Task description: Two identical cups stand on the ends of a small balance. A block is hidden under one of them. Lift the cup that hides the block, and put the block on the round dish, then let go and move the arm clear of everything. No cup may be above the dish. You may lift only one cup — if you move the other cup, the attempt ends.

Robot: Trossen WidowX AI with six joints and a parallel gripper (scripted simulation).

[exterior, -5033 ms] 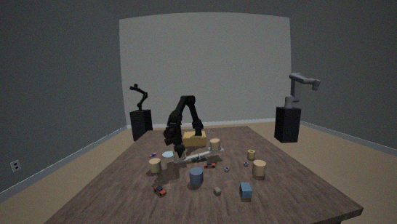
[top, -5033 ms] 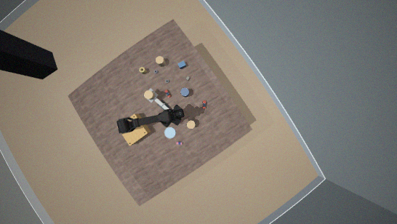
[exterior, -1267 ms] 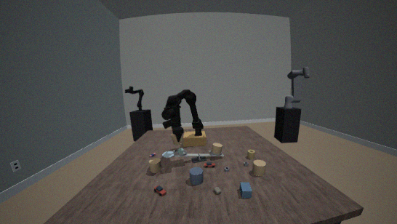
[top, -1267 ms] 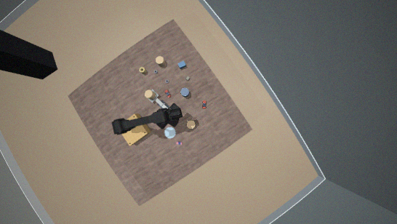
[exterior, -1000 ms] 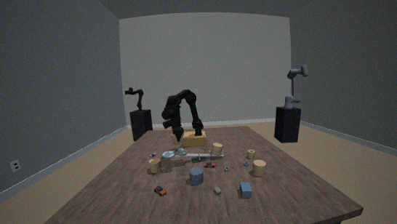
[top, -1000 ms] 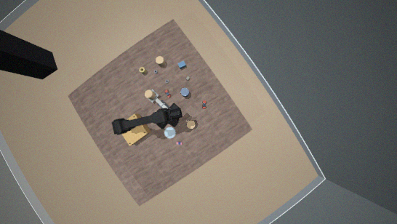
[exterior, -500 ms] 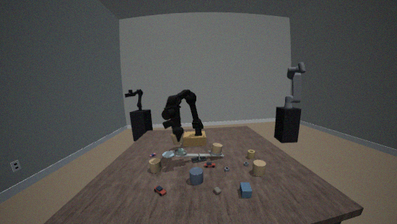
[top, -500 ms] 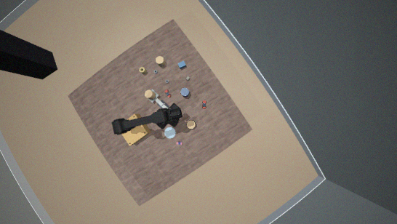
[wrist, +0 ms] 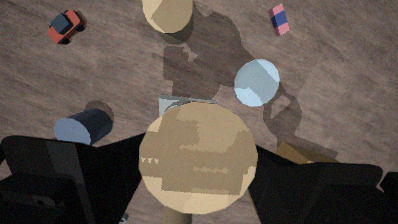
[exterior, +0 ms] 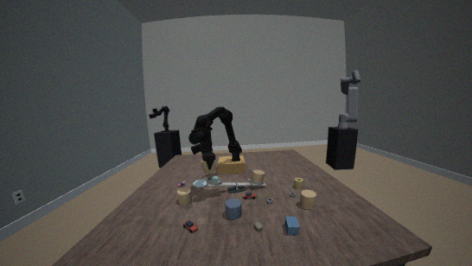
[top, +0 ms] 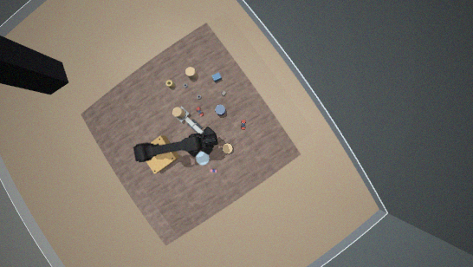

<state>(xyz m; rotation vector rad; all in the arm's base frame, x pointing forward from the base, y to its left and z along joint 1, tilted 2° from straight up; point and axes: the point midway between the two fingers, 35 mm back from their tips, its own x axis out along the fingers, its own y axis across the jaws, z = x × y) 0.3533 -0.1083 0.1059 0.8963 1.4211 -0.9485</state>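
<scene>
The round light blue dish lies 100 mm behind my gripper tip, 100 mm to the right of it and 160 mm below it. From my gripper tip the other things lie so: blue cylinder: 190 mm ahead, 140 mm to the left, 120 mm below; cup: 100 mm behind, 290 mm to the left, 100 mm below.
</scene>
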